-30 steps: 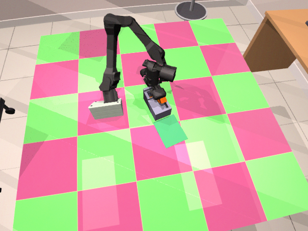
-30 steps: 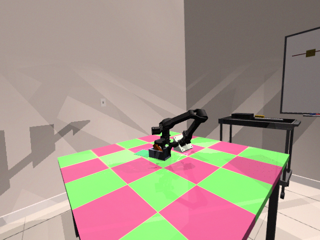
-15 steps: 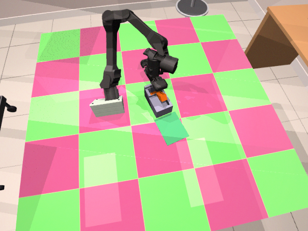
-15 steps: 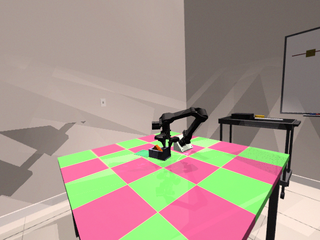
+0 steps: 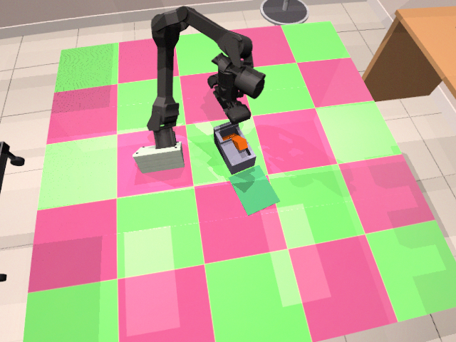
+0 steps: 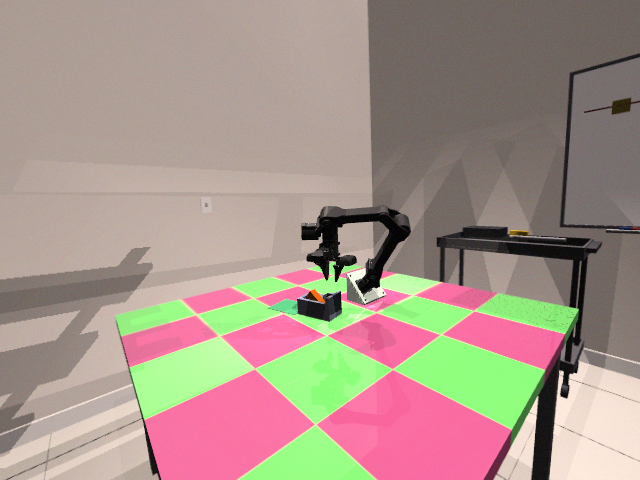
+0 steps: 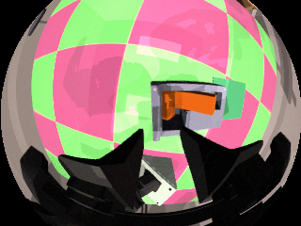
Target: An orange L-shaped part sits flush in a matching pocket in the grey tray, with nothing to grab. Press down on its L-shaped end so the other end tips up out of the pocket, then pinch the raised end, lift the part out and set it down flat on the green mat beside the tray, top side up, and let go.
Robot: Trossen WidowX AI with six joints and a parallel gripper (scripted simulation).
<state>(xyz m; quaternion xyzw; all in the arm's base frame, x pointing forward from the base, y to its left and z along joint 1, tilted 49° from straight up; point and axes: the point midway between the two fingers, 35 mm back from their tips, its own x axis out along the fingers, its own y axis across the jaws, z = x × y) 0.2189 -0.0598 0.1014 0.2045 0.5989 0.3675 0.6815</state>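
Right now the orange L-shaped part is 100 mm below my gripper tip, 40 mm to the right of it and 10 mm ahead of it. Round my gripper tip: green mat: 210 mm to the right, 160 mm below, 50 mm ahead.
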